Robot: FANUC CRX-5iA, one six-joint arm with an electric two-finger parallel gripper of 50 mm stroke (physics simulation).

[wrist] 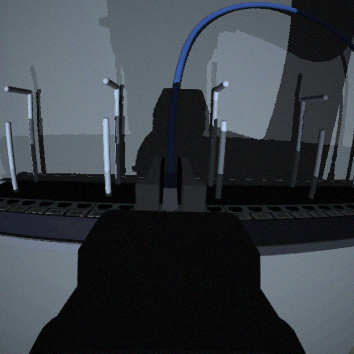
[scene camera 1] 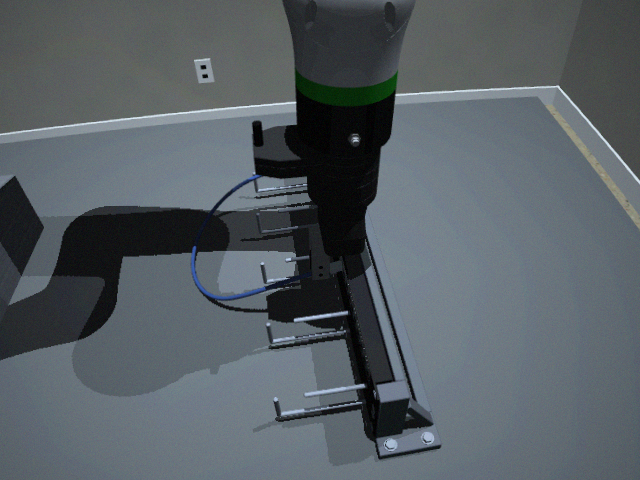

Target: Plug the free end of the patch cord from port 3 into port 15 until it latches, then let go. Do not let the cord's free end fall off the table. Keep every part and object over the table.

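Places are measured from the arm's base along level axes (x ahead, y left, z up), in millimetres.
Pixels of known places: gripper, fingertip midpoint: (wrist: 170, 170) (scene camera 1: 319, 271).
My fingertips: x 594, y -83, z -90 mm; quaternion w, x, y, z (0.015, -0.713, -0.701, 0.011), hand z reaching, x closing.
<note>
For each thing: its top centre in the pictures, then the offset to it from my fingertips. "spot": a spot on its surface instead.
- cord's plug at its top centre: (wrist: 169, 203) dx +23, dy +0, dz +12 mm
- black patch panel at its top centre: (wrist: 229, 232) (scene camera 1: 343, 228) dx +40, dy +44, dz +27 mm
- panel's end bracket at a spot on its surface: (scene camera 1: 391, 400) spot: dx +40, dy -201, dz +29 mm
The blue patch cord (scene camera 1: 194, 258) (wrist: 185, 55) loops out from the panel's port side and back to my gripper. My gripper (scene camera 1: 326, 268) (wrist: 170, 170) is shut on the cord's plug (wrist: 170, 199), a pale block between the two fingers, with the cord leading away from it. The fingers are right at the port face of the black patch panel (scene camera 1: 369, 330) (wrist: 45, 222). The plug's tip and the port in front of it are hidden by the fingers and the gripper body, so I cannot tell whether it is seated. The cord's other end at port 3 is hidden behind the arm.
Metal cable-guide rods (scene camera 1: 320, 316) (wrist: 106, 155) stick out from the panel's port side, on both sides of my fingers. The panel's end bracket (scene camera 1: 391, 400) is bolted down at the near end. A dark block (scene camera 1: 18, 227) stands at the left edge of the scene view.
</note>
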